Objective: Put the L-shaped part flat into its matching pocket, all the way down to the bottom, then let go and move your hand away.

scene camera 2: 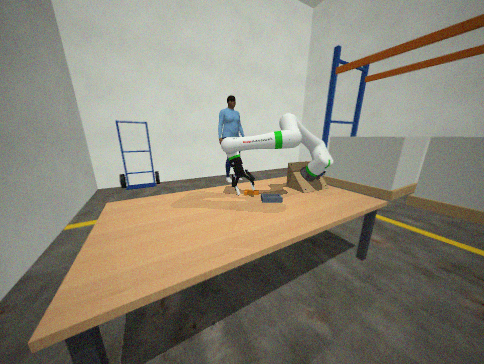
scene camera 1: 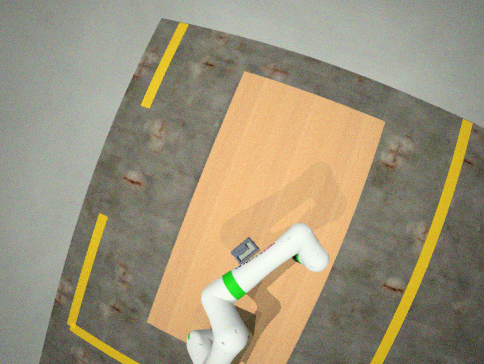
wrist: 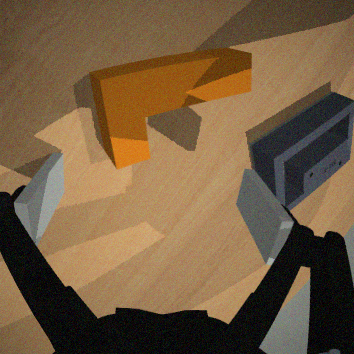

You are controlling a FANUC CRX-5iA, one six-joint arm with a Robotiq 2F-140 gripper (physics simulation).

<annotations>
My gripper is open and holds nothing. Also in view: an orange L-shaped part.
</annotations>
